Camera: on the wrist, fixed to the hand. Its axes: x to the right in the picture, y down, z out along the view.
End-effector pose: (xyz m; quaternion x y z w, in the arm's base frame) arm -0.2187 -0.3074 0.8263 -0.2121 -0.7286 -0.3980 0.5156
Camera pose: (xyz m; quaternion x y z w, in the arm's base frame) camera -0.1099 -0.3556 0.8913 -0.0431 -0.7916 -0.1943 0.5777
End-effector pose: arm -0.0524 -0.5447 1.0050 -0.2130 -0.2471 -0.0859 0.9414
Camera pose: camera 0.0353 -0.5302 0.9027 0.0579 -0.2278 -0.0291 0.9715
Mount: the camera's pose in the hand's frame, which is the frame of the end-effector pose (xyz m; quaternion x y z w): 0.0235 0.0731 -0.1117 0.2738 0.0368 -0.0068 0.9611
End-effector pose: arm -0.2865 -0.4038 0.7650 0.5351 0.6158 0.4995 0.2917
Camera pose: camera -0.3655 -0.4205 0.8739 0.5715 0.7429 0.3291 0.1146
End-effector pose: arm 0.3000 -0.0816 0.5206 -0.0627 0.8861 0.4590 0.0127
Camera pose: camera 0.2716 -0.1333 0.6427 0.0797 -0.9773 -0.1961 0.0001
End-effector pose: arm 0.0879 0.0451 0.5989 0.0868 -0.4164 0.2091 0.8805
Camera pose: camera 0.1468 0.1542 0.5442 0.3196 -0.3100 0.3122 0.8392
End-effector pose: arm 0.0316 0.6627 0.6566 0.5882 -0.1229 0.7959 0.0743
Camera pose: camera -0.0971 0.6236 0.6401 -0.5572 -0.1065 -0.8197 0.0797
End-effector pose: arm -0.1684 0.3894 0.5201 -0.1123 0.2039 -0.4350 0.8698
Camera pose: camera -0.1543 0.4121 0.3872 0.1448 0.1081 -0.4839 0.8562
